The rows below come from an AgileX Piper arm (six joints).
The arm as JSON. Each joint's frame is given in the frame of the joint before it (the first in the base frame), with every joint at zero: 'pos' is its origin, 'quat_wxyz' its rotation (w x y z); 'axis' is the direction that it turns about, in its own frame. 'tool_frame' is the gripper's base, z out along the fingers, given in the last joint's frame.
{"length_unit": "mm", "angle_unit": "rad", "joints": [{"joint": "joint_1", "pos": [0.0, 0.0, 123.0], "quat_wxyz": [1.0, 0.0, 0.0, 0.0], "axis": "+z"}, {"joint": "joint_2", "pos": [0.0, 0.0, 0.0], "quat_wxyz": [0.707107, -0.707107, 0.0, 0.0], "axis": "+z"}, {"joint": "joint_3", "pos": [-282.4, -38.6, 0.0], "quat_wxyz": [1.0, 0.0, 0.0, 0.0], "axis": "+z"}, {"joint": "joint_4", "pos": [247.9, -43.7, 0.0], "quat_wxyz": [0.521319, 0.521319, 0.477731, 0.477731], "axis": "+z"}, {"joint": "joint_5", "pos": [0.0, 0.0, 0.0], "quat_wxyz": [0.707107, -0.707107, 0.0, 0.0], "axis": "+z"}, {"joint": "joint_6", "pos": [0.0, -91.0, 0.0], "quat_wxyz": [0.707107, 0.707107, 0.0, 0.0], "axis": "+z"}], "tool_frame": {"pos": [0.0, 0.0, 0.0], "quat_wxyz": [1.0, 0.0, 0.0, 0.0]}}
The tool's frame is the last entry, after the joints.
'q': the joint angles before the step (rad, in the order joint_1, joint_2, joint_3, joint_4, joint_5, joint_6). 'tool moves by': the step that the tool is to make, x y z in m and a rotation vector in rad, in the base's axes. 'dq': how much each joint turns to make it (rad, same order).
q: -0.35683 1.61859 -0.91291 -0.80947 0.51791 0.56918
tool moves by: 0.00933 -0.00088 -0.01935 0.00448 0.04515 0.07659
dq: -0.00093 0.06620 -0.00213 -0.01365 -0.05365 -0.04821
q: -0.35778 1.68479 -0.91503 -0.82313 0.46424 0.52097
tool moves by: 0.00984 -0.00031 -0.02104 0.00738 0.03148 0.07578
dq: 0.00001 0.07195 -0.00356 -0.03263 -0.06474 -0.02231
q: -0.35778 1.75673 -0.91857 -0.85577 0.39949 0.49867
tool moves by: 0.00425 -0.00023 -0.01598 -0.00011 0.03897 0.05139
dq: 0.00000 0.05048 0.00002 -0.02927 -0.02971 -0.01784
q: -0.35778 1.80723 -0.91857 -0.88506 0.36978 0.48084
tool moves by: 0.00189 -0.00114 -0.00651 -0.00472 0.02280 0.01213
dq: 0.00002 0.02404 -0.00602 -0.01501 0.00155 -0.00249
